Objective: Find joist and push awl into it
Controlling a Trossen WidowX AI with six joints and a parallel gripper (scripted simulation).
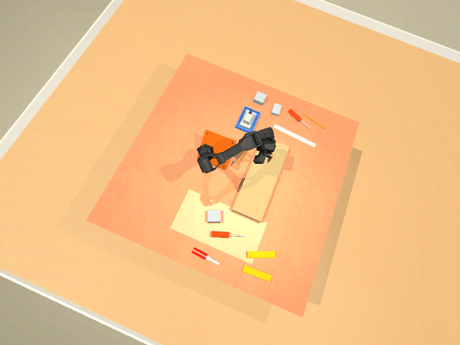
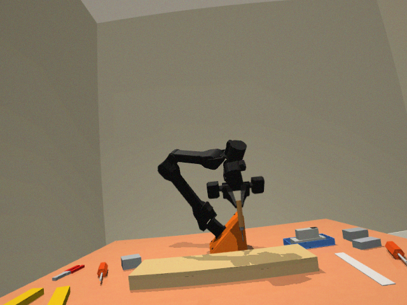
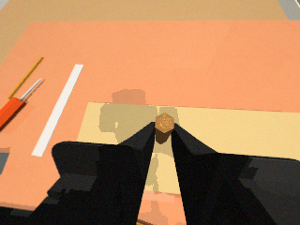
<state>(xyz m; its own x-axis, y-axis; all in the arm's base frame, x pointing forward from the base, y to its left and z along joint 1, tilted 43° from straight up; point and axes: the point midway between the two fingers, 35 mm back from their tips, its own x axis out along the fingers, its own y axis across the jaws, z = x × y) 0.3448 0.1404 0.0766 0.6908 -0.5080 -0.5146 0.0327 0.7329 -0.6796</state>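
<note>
Right now my gripper tip is 5 cm above the awl. Round my gripper tip: white ruler (11 cm ahead, 30 cm to the left, 19 cm below); then grey stud finder (21 cm behind, 29 cm to the left, 14 cm below); then blue tray (21 cm behind, 27 cm to the left, 18 cm below).
</note>
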